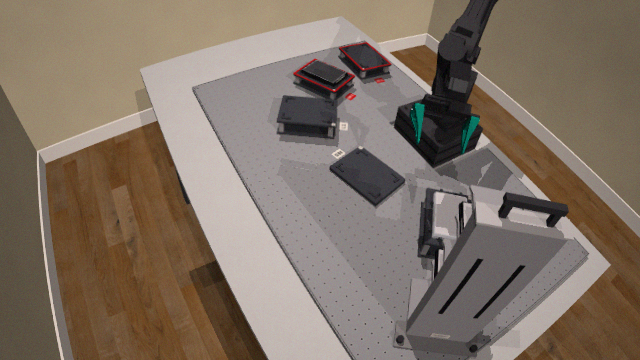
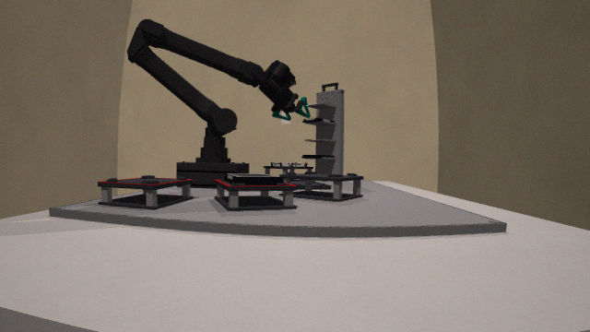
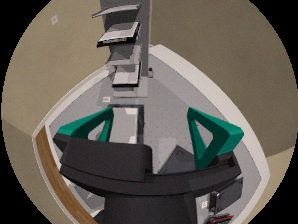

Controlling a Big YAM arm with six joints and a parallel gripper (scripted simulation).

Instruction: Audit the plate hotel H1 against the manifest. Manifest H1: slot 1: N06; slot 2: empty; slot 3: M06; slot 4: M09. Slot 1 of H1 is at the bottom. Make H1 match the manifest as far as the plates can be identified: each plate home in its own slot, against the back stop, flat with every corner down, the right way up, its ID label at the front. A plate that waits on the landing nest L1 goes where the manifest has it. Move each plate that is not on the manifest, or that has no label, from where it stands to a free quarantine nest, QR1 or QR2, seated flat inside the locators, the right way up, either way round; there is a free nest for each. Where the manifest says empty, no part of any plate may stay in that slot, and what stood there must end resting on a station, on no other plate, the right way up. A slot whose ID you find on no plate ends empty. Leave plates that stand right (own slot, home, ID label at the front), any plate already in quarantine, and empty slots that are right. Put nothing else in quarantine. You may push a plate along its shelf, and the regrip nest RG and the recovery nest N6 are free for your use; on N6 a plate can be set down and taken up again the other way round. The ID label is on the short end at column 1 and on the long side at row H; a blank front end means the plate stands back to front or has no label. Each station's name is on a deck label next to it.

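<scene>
Right now the white plate is 18 cm below my hand, 7 cm to the left of it and 4 cm behind it. The rest, counted from my hand: H1 deck label (25 cm below, 24 cm to the left, 2 cm behind); plate hotel H1 (27 cm to the left, 14 cm ahead, 4 cm below); red-rimmed quarantine nest (62 cm to the right, 26 cm behind, 21 cm below).
</scene>
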